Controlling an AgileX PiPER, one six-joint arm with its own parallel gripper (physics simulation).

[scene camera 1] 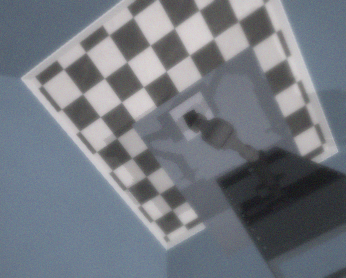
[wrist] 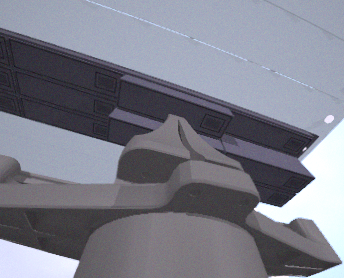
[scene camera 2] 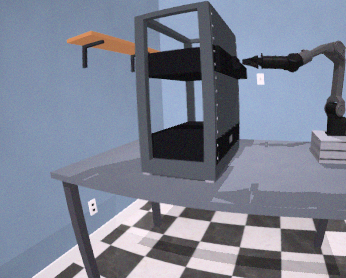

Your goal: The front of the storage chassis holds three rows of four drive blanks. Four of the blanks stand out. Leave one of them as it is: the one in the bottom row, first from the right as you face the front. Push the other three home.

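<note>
The black storage chassis [scene camera 2: 175,63] sits high in the rack. In the wrist view, four blanks stand out: the top-row second-from-right blank [wrist: 160,100], the middle-row second-from-right blank [wrist: 119,131] below it, the middle-row rightmost blank [wrist: 270,162], and the bottom-row rightmost blank [wrist: 272,195], of which a small part shows. The blanks [wrist: 55,65] left of them look flush. My gripper [wrist: 173,126] [scene camera 2: 244,62] is shut and empty. Its tip overlaps the lower middle of the top standing-out blank; contact cannot be told. The fingers hide much of the blank below.
The grey rack [scene camera 2: 209,110] [scene camera 1: 300,205] stands on the table [scene camera 2: 270,185], with a second black unit [scene camera 2: 177,142] at its bottom. An orange shelf [scene camera 2: 107,41] is on the wall behind. The arm base stands on a pale block [scene camera 2: 327,147] [scene camera 1: 176,112].
</note>
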